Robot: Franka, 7 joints.
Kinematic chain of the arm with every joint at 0, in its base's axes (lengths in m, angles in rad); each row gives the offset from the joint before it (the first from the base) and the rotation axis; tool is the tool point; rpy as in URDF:
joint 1: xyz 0 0 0.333 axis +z
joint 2: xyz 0 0 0 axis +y
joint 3: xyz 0 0 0.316 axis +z
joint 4: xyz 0.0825 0 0 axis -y
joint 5: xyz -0.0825 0 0.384 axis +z
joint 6: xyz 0 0 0 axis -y
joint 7: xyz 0.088 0 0 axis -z
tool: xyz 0 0 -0.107 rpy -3.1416 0 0
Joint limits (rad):
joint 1: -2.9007..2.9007
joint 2: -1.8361..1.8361
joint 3: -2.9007..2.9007
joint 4: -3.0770..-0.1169
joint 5: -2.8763..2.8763
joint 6: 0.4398..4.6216
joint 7: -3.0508..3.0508
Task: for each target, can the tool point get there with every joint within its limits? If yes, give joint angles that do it. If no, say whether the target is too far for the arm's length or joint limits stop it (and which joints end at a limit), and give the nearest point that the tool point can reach.
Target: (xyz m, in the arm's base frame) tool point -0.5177 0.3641 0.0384
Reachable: yes | joints -1.5539 -1.4710 -2.2062 -1.7511 2.3444 2.0622 -2.2811
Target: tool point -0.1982 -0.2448 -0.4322
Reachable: no: joint limits stop it (at a limit: joint 2) | nearest point -0.1958 -0.2419 -0.3600 | short by 0.072 m
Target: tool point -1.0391 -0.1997 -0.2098
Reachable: no: too far | nearest point -0.7496 -0.1441 -0.0586 | short by 0.331 m
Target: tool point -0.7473 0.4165 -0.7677
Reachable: no: too far | nearest point -0.4891 0.2726 -0.2831 | short by 0.568 m
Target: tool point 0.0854 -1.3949 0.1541
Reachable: no: too far | nearest point 0.0520 -0.8494 0.2241 | short by 0.551 m
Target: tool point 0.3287 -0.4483 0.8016
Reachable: yes | joints 1.7074 -0.9492 -0.7232 -0.7292 1.3468 4.0965 -1.3562
